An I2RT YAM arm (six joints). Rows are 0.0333 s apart.
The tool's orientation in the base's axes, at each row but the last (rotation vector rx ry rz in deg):
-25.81, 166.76, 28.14
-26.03, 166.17, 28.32
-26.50, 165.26, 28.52
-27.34, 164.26, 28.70
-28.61, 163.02, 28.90
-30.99, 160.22, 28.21
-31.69, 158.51, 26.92
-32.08, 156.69, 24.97
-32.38, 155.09, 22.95
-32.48, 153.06, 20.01
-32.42, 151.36, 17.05
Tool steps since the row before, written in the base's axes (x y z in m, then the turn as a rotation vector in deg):
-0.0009, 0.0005, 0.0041, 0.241, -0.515, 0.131
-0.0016, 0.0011, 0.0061, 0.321, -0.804, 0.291
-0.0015, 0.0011, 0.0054, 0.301, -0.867, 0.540
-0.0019, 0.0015, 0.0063, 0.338, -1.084, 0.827
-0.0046, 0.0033, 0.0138, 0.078, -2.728, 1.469
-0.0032, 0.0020, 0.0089, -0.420, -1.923, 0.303
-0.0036, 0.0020, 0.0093, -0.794, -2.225, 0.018
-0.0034, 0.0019, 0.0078, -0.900, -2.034, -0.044
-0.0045, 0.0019, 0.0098, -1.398, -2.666, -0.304
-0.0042, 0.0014, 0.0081, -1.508, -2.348, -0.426
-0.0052, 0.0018, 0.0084, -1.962, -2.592, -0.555
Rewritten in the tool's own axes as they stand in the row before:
-0.0001, 0.0019, -0.0038, -0.116, -0.502, -0.274
-0.0001, 0.0033, -0.0055, -0.147, -0.740, -0.514
-0.0001, 0.0031, -0.0048, -0.167, -0.716, -0.770
-0.0002, 0.0039, -0.0055, -0.210, -0.837, -1.108
-0.0003, 0.0087, -0.0121, 0.341, -2.007, -2.337
-0.0004, 0.0055, -0.0079, 0.890, -1.429, -1.064
-0.0005, 0.0056, -0.0085, 1.413, -1.612, -0.993
-0.0005, 0.0049, -0.0072, 1.466, -1.414, -0.895
-0.0005, 0.0056, -0.0094, 2.204, -1.809, -1.011
-0.0003, 0.0043, -0.0081, 2.241, -1.499, -0.837
0.0000, 0.0048, -0.0088, 2.758, -1.536, -0.954

